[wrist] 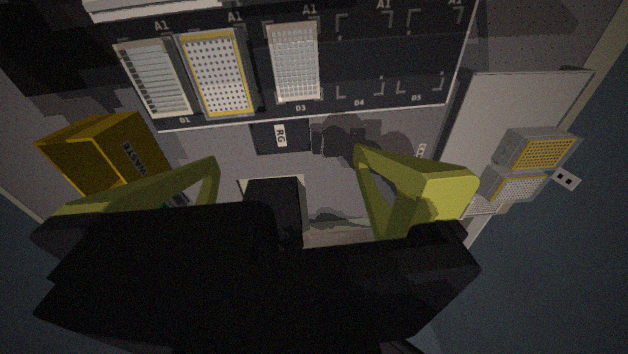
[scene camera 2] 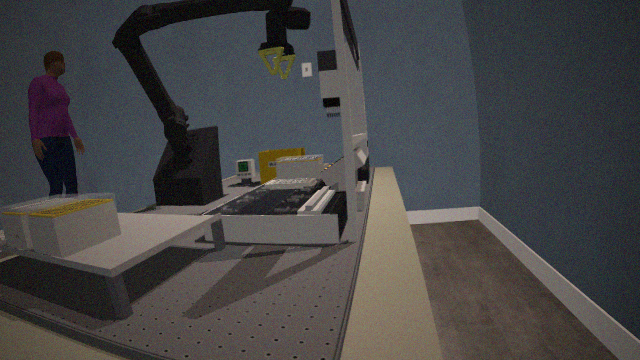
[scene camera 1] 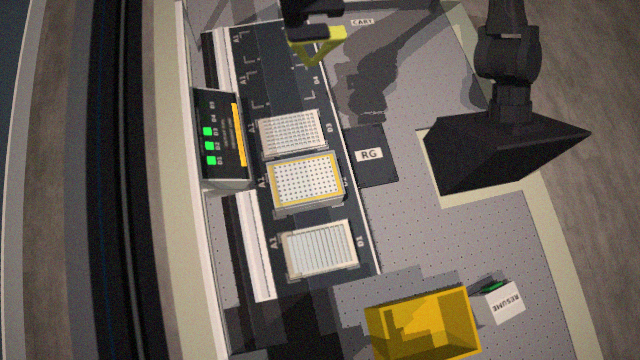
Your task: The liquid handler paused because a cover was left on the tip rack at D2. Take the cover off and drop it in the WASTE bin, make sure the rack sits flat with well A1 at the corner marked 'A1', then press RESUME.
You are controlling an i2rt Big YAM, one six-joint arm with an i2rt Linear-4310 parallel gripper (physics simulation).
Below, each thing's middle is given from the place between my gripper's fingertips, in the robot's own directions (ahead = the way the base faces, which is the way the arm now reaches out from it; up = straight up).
Labels:
I see the yellow WASTE bin [scene camera 1: 442, 317] 430 mm to the left of my hand, 290 mm below it and 120 mm behind it. The rest, counted from my hand: RESUME button box [scene camera 1: 492, 303]: 440 mm to the left, 300 mm below, 280 mm behind.

